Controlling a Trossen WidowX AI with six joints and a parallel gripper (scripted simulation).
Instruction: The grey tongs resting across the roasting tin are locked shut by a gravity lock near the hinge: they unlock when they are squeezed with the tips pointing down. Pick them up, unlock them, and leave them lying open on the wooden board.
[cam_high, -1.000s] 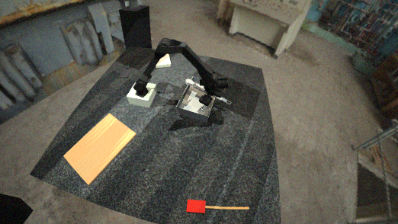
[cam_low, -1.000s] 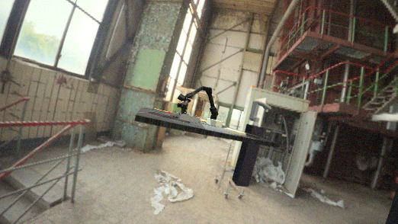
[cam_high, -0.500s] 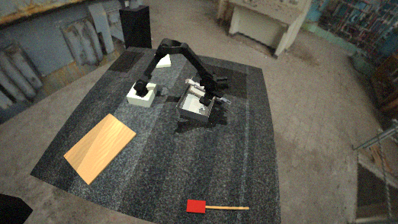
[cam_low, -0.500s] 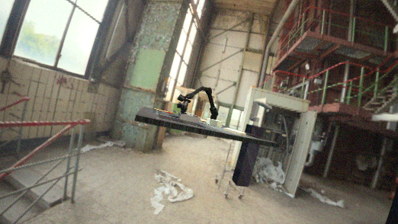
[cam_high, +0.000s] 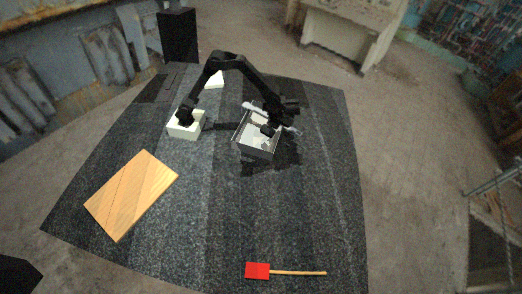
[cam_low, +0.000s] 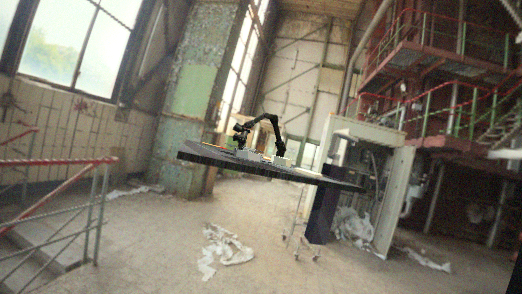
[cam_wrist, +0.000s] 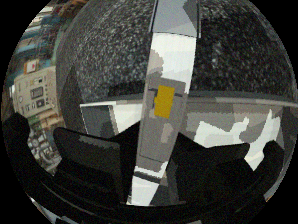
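Right now the yellow lock piece is 3 cm to the right of my gripper tip, 3 cm ahead of it and 3 cm above it. Round my gripper tip: wooden board (58 cm to the right, 44 cm behind, 3 cm below); then roasting tin (7 cm behind, 5 cm to the right, 1 cm below); then cream pad (50 cm behind, 26 cm to the left, 3 cm below).
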